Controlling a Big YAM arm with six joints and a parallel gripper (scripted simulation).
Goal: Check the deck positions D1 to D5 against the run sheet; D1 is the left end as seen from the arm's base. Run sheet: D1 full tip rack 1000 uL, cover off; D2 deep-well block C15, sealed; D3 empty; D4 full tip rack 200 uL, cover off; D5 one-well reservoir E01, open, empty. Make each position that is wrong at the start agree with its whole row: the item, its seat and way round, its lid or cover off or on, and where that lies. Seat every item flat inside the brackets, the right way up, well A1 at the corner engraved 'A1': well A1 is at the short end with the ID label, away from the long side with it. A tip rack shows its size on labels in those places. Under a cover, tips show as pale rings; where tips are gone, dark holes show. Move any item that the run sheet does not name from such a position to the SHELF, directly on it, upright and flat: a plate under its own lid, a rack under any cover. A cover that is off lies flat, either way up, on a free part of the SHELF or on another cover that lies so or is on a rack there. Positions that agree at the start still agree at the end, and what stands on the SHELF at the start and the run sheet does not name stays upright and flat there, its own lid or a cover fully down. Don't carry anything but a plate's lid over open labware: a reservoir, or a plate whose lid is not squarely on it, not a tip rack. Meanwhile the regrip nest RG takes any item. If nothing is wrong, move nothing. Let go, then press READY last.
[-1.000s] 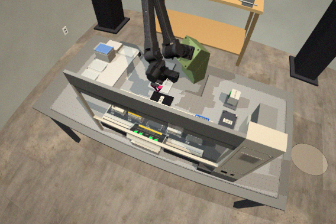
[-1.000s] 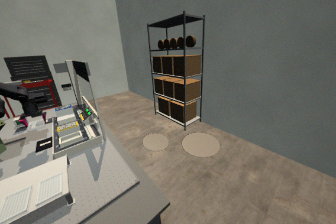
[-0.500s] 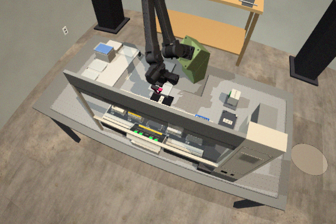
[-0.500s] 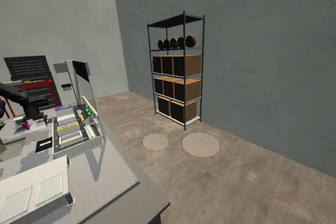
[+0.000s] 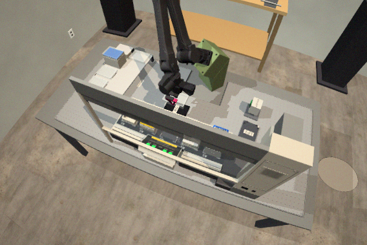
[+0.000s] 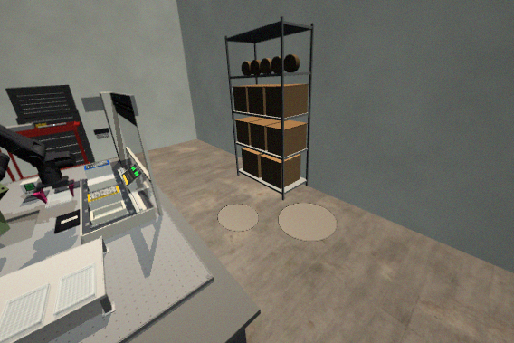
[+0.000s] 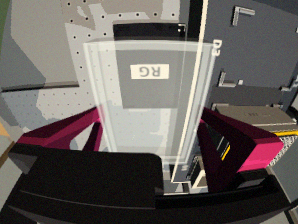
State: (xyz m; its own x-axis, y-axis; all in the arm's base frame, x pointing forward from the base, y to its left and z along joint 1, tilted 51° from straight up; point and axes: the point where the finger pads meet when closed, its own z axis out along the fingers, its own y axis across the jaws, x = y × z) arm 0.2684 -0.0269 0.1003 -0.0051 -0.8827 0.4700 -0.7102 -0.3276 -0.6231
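Now: hand 12 cm above the black regrip nest. From my hand the other things lie so: yellow-labelled tip rack: 17 cm ahead, 7 cm to the right, 2 cm below; one-well reservoir: 20 cm to the right, 16 cm ahead, 6 cm below; clear tip-rack cover: right at my hand.
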